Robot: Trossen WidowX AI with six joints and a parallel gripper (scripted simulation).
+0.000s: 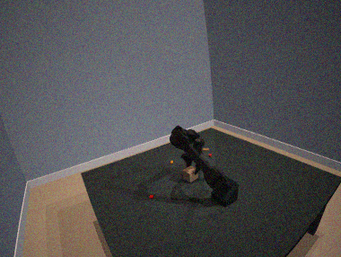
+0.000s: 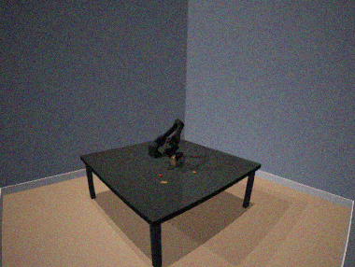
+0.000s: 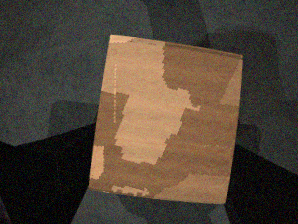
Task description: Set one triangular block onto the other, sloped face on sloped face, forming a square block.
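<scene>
My gripper tip is 1 cm to the left of the tan triangular block and 1 cm below it.
</scene>
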